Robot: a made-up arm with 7 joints.
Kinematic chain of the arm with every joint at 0, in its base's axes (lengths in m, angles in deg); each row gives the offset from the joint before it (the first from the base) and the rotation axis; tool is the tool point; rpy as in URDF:
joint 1: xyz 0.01 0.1 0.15 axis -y
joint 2: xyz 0.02 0.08 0 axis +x
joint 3: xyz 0 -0.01 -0.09 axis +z
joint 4: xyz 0.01 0 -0.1 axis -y
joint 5: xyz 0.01 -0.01 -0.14 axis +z
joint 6: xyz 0.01 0 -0.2 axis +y
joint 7: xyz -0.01 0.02 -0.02 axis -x
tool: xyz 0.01 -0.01 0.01 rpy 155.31 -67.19 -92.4
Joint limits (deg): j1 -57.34..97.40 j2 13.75..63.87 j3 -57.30..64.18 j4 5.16..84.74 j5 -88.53..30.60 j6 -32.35..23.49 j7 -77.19..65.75
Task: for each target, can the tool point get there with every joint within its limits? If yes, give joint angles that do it. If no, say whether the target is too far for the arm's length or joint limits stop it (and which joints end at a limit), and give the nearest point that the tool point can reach.
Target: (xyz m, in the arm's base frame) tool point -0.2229 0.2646 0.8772
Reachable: no: too far | nearest point -0.0243 0.3829 0.5349 | short by 0.413 m
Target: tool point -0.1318 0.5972 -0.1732
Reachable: yes | joints -43.03 42.30 45.88 17.99 3.37 13.44 -44.33
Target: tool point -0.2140 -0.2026 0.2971
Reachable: no: joint limits stop it (at a limit: joint 1, joint 2, joint 3, joint 4, joint 6, joint 7) | nearest point 0.2353 -0.0847 0.3844 | short by 0.473 m
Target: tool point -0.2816 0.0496 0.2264
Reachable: no: joint limits stop it (at a limit: joint 1, joint 3, joint 4, joint 5, joint 6) | nearest point -0.1505 -0.0210 -0.1829 | short by 0.436 m
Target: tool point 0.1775 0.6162 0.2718
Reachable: yes | joints 33.43 58.60 53.21 54.14 -41.03 -10.70 41.86
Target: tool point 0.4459 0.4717 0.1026
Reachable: yes | joints 59.66 24.50 35.10 27.21 -31.72 -10.70 29.72
